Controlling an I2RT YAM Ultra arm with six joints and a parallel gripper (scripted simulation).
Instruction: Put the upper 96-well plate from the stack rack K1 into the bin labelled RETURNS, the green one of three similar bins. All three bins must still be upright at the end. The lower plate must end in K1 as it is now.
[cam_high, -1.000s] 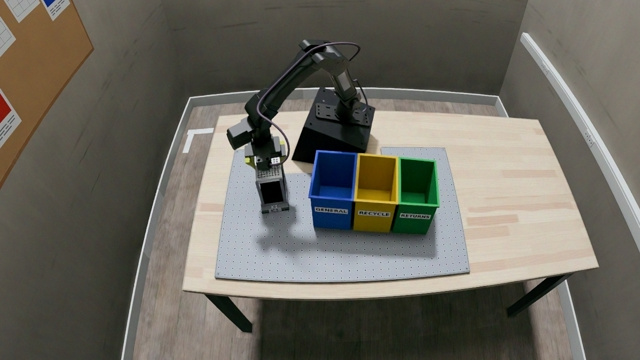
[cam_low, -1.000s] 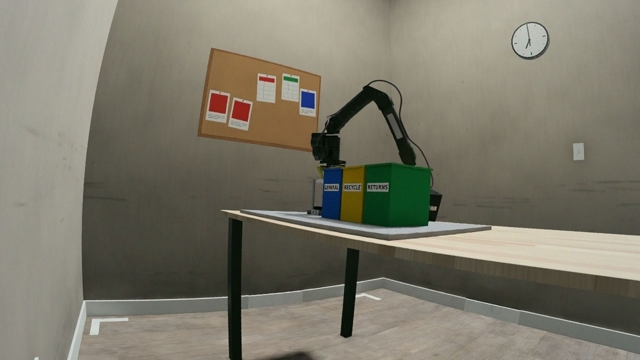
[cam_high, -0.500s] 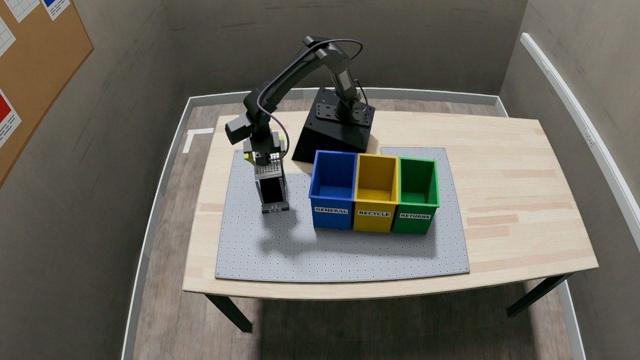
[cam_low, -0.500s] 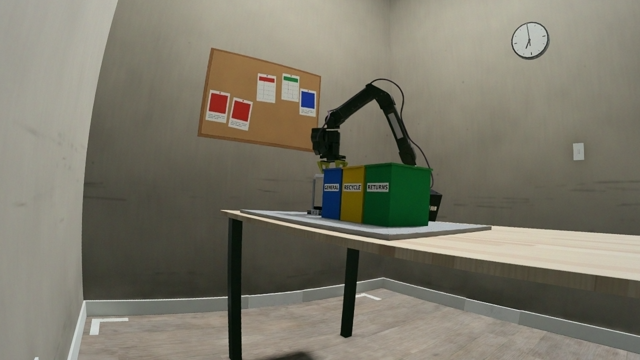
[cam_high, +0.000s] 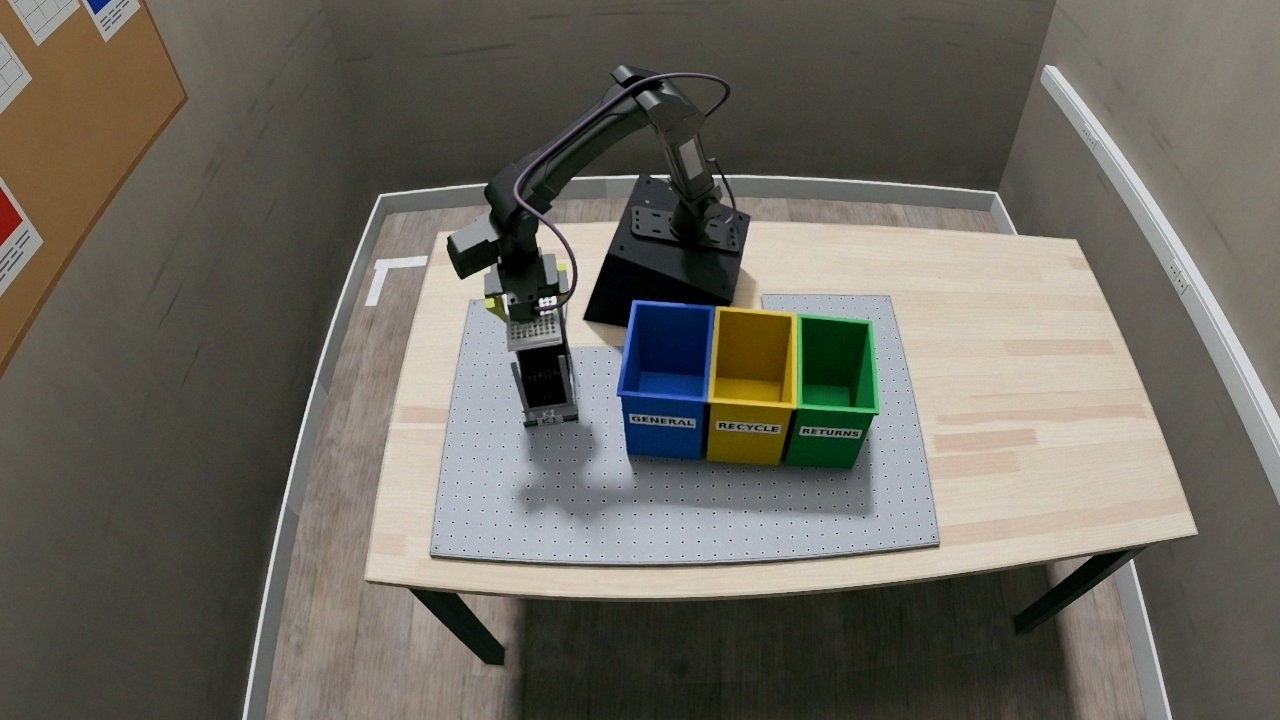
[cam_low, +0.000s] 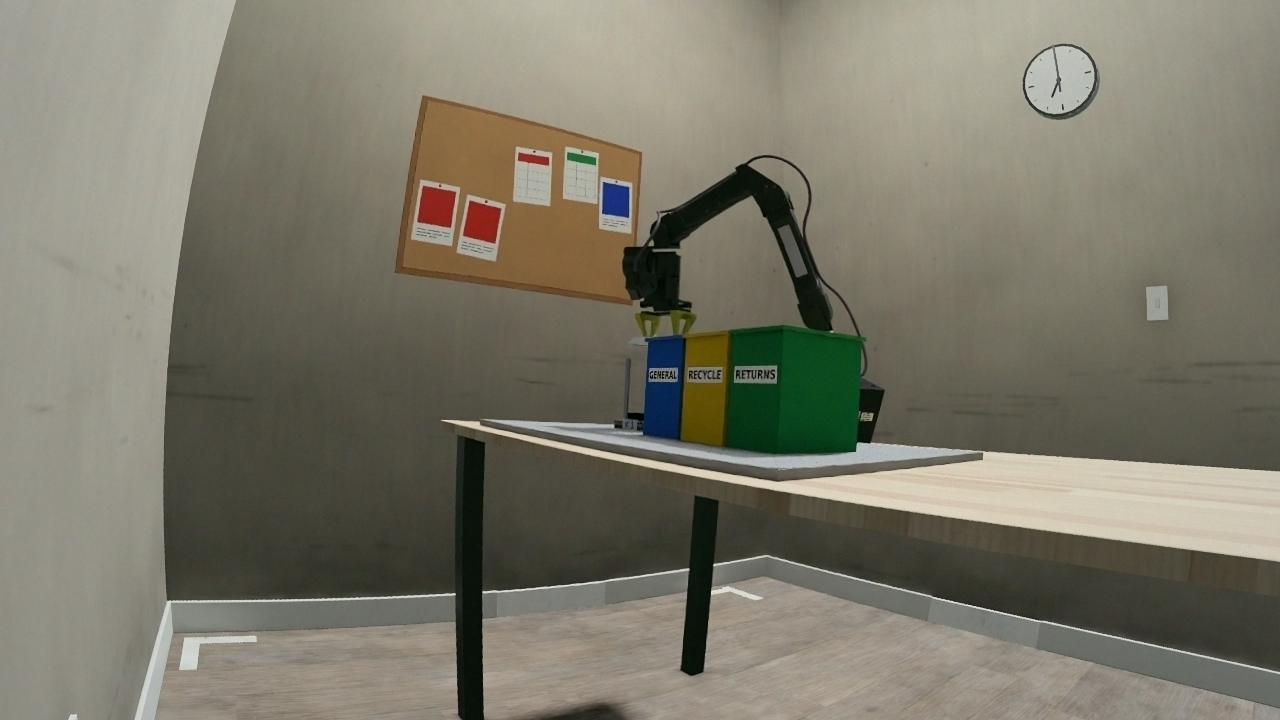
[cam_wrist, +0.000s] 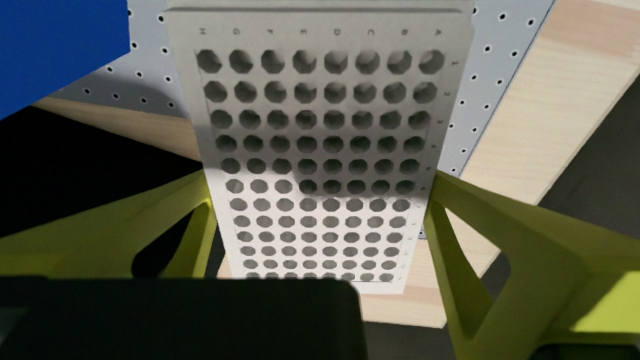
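The green returns bin lies 470 mm to the left of my hand, 110 mm ahead of it and 100 mm below it. The rest, counted from my hand: white 96-well plate: right at my hand; then dark plate: 160 mm below; then blue general bin: 210 mm to the left, 100 mm below, 70 mm ahead.
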